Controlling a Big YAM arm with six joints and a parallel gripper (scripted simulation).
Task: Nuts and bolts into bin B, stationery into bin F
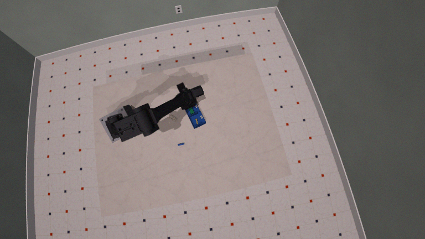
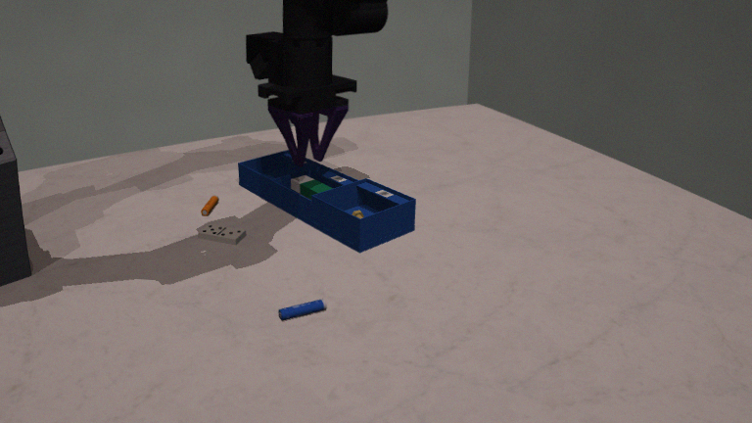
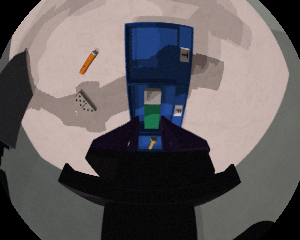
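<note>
The green block is 40 mm below my hand. The rest, counted from my hand: brass bolt (20 mm ahead, 90 mm to the right, 50 mm below); grey metal piece (50 mm below); blue three-part bin (10 mm ahead, 50 mm below).
</note>
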